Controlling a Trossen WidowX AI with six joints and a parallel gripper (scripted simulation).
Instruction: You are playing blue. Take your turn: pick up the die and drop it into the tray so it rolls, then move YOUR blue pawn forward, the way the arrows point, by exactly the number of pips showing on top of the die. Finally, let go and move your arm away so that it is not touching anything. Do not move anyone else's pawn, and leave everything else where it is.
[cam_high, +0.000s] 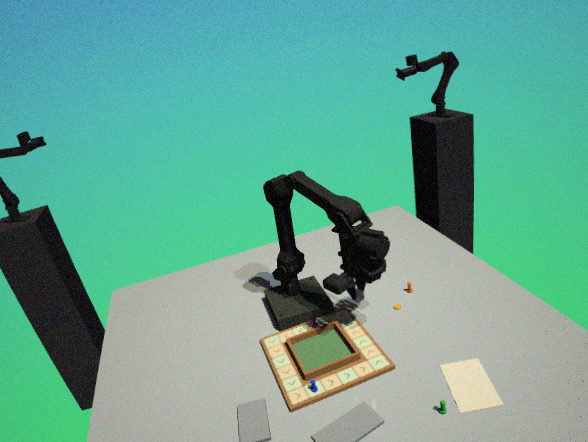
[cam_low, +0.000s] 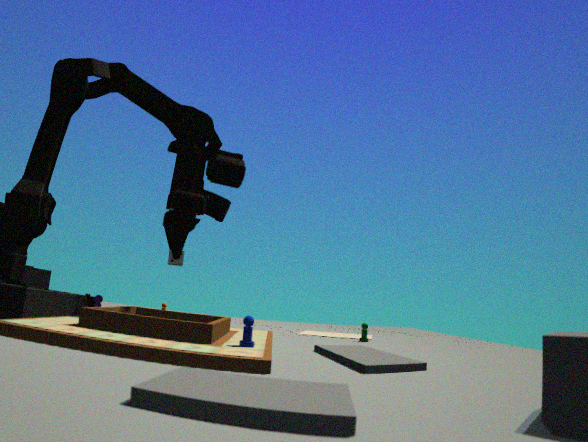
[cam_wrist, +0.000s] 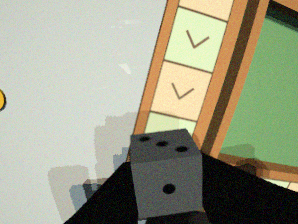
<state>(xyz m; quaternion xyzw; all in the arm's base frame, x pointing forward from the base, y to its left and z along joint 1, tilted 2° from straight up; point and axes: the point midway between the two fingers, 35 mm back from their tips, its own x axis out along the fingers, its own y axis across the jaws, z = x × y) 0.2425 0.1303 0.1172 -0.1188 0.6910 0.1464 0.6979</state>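
The blue pawn is 200 mm to the right of my gripper tip, 160 mm ahead of it and 90 mm below it. Round my gripper tip: purple pawn (120 mm to the right, 90 mm below, 70 mm behind); then green tray (140 mm to the right, 110 mm below, 40 mm ahead); then white die (right at my gripper tip).
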